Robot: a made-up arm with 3 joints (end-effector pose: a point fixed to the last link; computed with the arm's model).
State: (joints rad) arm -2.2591 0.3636 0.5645
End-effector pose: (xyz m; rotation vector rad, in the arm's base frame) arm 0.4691 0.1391 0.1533 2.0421 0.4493 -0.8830
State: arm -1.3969 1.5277 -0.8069
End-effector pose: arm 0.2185 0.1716 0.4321 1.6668 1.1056 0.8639
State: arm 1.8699 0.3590 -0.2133
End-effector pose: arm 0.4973 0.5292 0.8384 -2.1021 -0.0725 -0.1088
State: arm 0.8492 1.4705 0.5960
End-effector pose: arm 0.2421 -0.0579 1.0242 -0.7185 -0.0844 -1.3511
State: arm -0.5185 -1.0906 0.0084
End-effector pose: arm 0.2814 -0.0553 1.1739 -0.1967 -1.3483 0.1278
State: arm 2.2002 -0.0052 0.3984
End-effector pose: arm 0.4793 0.7122 0.5958 -2.2266 -0.7563 0.5936
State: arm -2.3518 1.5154 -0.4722
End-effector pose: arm 0.2416 0.4076 0.4757 2.3723 0.9916 1.1612
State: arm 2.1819 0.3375 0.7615
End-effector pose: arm 0.4485 0.7227 0.7359 -1.9833 -1.1907 0.2809
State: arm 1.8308 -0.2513 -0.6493
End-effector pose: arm 0.4770 0.5764 0.6886 -2.4735 0.3026 0.4392
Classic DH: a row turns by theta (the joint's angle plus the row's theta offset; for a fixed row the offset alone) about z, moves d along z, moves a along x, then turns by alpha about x. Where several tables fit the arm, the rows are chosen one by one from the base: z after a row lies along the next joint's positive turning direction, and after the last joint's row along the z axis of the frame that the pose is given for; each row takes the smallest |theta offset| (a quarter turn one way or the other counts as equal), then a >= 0, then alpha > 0; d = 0 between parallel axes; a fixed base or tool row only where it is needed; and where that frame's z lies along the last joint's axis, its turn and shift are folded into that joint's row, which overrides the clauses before.
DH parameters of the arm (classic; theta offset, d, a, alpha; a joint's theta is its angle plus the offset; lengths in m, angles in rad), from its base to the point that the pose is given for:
base (fixed): 1.5708 0.6574 0.1936 -1.5708
joint 1: -0.9469 -0.3074 0.1399 -2.0425
joint 2: 0.9517 -0.3296 0.1755 -1.7447
joint 3: -0.5597 0.1686 0.1701 -2.448
tool (fixed): -0.3891 0.024 0 0

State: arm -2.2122 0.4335 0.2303
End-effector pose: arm 0.4883 0.1508 0.2099 2.0336 0.3703 -0.4646
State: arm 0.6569 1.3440 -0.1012
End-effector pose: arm 0.3032 -0.0770 0.8845 -0.4290 0.5300 -0.8257
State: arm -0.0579 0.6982 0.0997
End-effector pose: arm 0.4595 -0.1751 0.8388 -0.0154 0.1175 -0.4800
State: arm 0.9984 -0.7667 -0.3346
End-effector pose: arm 0.3972 0.6067 0.9455 -1.6902 -0.5341 0.8388
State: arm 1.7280 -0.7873 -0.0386
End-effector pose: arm 0.3730 0.7414 0.5940 -2.0967 -0.5012 1.2185
